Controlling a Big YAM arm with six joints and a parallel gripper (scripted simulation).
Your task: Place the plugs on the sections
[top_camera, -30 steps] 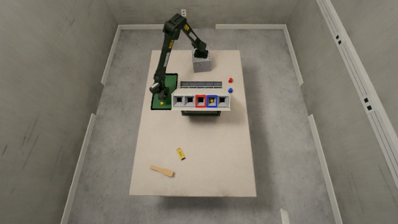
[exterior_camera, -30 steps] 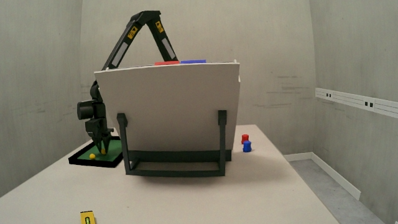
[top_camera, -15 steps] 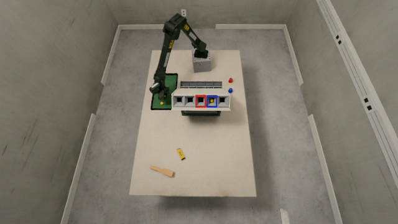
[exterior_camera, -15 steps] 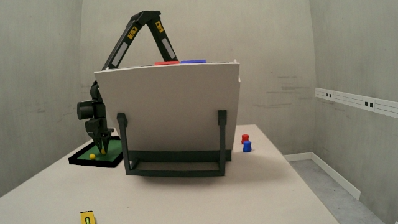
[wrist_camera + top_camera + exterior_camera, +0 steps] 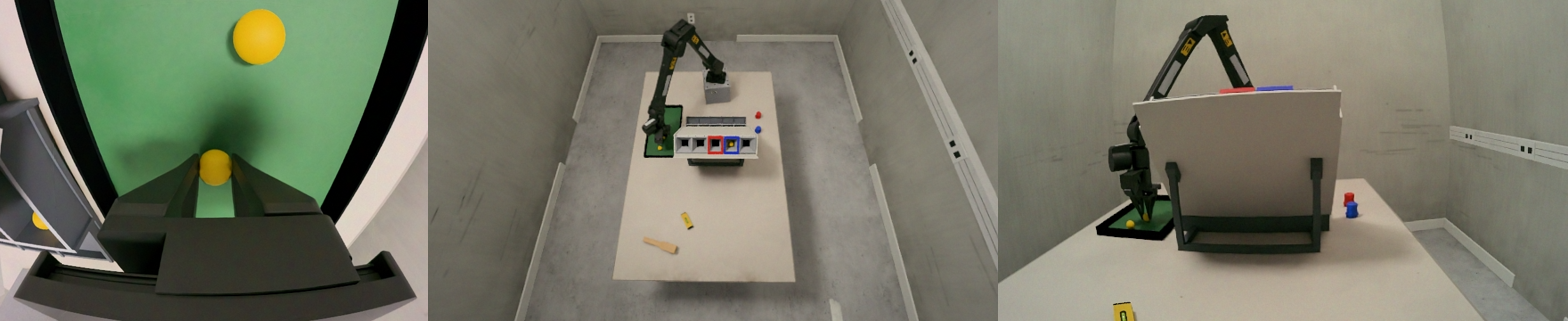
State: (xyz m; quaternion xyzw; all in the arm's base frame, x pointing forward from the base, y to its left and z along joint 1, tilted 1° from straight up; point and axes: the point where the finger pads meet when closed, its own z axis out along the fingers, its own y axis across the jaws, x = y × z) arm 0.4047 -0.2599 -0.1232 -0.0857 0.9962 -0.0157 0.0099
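Now: hand 5 cm past the green marble tray, 2 cm to the left of it and 1 cm above it. Round my hand: blue band (15 cm ahead, 43 cm to the left, 30 cm above); then cover (1 cm ahead, 33 cm to the left, 19 cm above); then red band (16 cm ahead, 35 cm to the left, 30 cm above).
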